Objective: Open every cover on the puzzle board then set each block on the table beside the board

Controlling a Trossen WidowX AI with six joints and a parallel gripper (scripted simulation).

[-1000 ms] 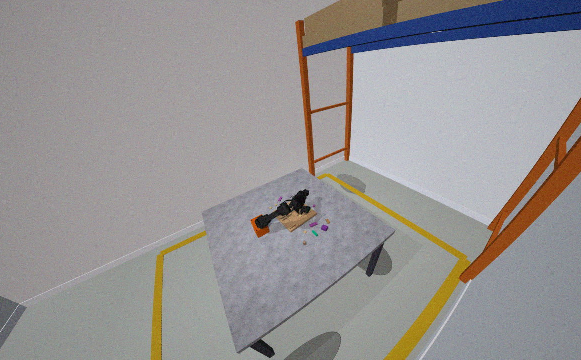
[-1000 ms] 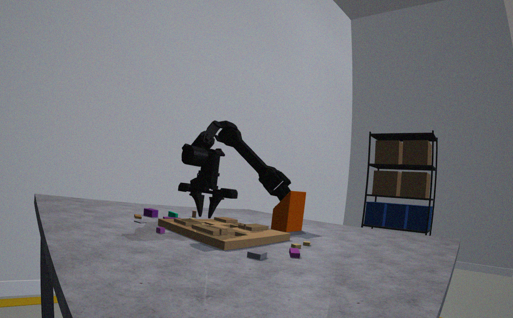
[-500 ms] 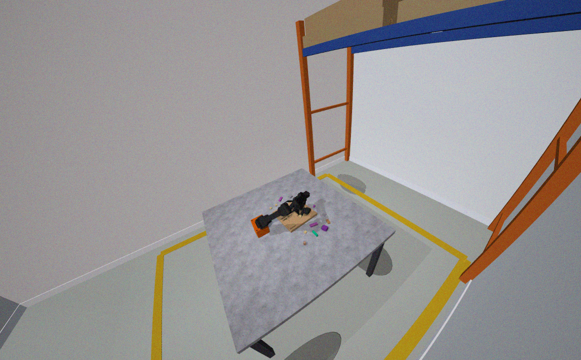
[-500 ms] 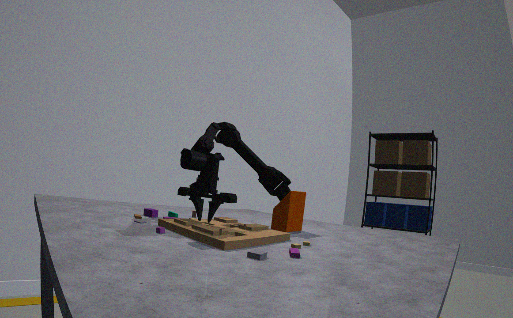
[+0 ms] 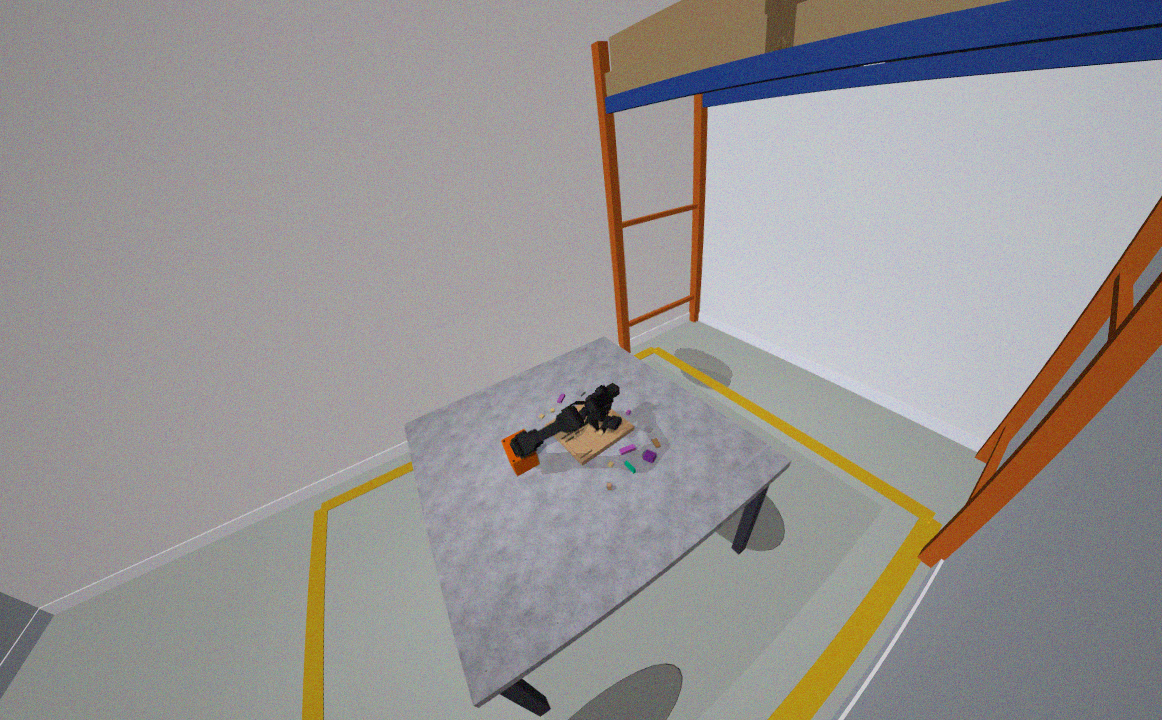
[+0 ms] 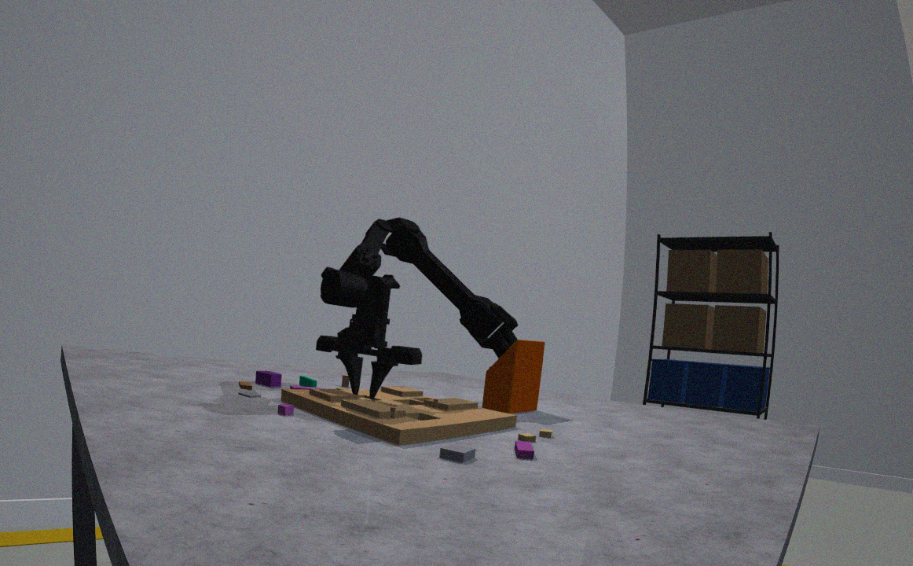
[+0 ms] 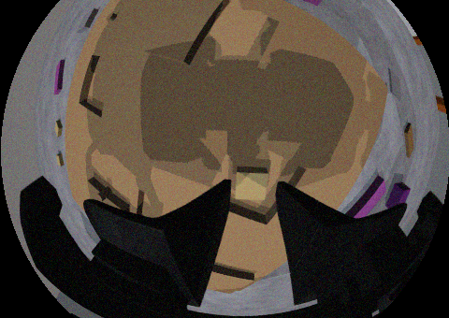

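My gripper tip is now 3 cm past the tan puzzle board and 5 cm to the right of it.
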